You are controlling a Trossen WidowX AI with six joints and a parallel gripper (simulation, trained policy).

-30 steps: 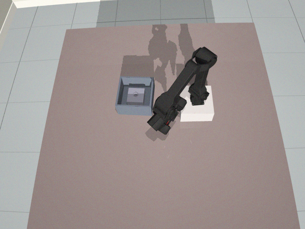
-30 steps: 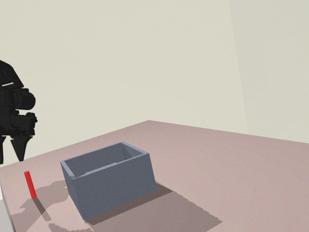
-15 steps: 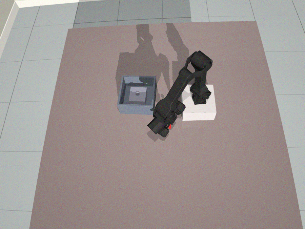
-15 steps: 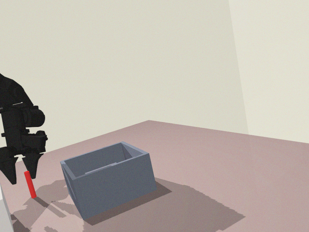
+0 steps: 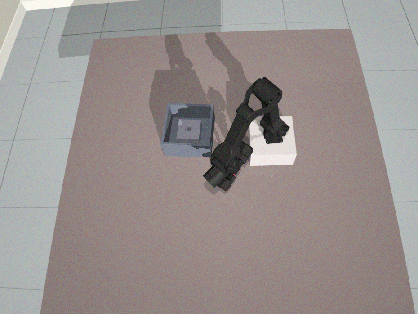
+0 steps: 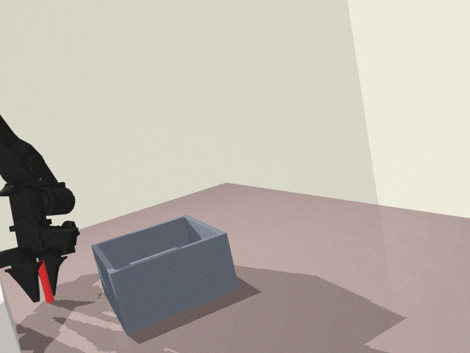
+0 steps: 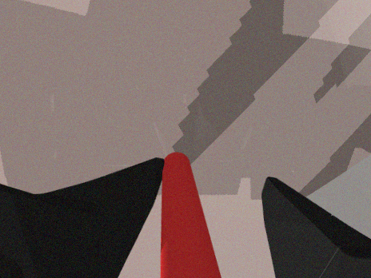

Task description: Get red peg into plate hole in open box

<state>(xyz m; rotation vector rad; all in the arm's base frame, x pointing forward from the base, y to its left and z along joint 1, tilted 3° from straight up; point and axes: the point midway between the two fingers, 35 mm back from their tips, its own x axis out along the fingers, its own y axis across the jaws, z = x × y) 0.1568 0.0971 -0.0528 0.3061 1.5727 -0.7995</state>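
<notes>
The red peg lies 10 mm ahead of my gripper tip, 10 mm to the left of it and 30 mm above it. The rest, counted from my gripper tip: grey box: 170 mm ahead, 180 mm to the right, 10 mm above; then plate: 170 mm ahead, 180 mm to the right, 30 mm above.
</notes>
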